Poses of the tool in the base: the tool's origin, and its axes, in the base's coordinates. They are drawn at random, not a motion.
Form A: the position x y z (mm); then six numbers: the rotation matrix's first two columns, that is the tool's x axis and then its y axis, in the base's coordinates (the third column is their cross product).
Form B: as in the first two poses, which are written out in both.
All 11 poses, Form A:
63 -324 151 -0.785 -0.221 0.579 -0.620 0.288 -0.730
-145 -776 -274 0.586 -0.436 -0.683 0.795 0.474 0.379
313 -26 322 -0.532 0.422 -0.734 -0.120 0.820 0.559
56 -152 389 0.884 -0.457 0.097 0.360 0.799 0.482
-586 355 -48 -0.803 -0.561 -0.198 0.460 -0.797 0.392
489 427 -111 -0.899 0.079 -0.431 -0.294 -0.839 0.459
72 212 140 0.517 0.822 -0.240 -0.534 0.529 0.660
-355 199 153 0.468 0.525 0.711 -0.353 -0.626 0.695
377 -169 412 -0.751 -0.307 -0.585 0.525 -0.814 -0.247
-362 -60 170 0.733 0.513 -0.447 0.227 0.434 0.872
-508 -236 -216 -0.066 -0.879 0.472 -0.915 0.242 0.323
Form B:
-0.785 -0.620 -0.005 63; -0.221 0.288 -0.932 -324; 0.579 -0.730 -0.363 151; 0 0 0 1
0.586 0.795 0.158 -145; -0.436 0.474 -0.765 -776; -0.683 0.379 0.624 -274; 0 0 0 1
-0.532 -0.120 0.838 313; 0.422 0.820 0.385 -26; -0.734 0.559 -0.386 322; 0 0 0 1
0.884 0.360 -0.298 56; -0.457 0.799 -0.391 -152; 0.097 0.482 0.871 389; 0 0 0 1
-0.803 0.460 -0.378 -586; -0.561 -0.797 0.224 355; -0.198 0.392 0.898 -48; 0 0 0 1
-0.899 -0.294 -0.325 489; 0.079 -0.839 0.539 427; -0.431 0.459 0.777 -111; 0 0 0 1
0.517 -0.534 0.669 72; 0.822 0.529 -0.213 212; -0.240 0.660 0.712 140; 0 0 0 1
0.468 -0.353 0.810 -355; 0.525 -0.626 -0.576 199; 0.711 0.695 -0.108 153; 0 0 0 1
-0.751 0.525 -0.400 377; -0.307 -0.814 -0.493 -169; -0.585 -0.247 0.772 412; 0 0 0 1
0.733 0.227 0.641 -362; 0.513 0.434 -0.741 -60; -0.447 0.872 0.202 170; 0 0 0 1
-0.066 -0.915 -0.398 -508; -0.879 0.242 -0.411 -236; 0.472 0.323 -0.820 -216; 0 0 0 1

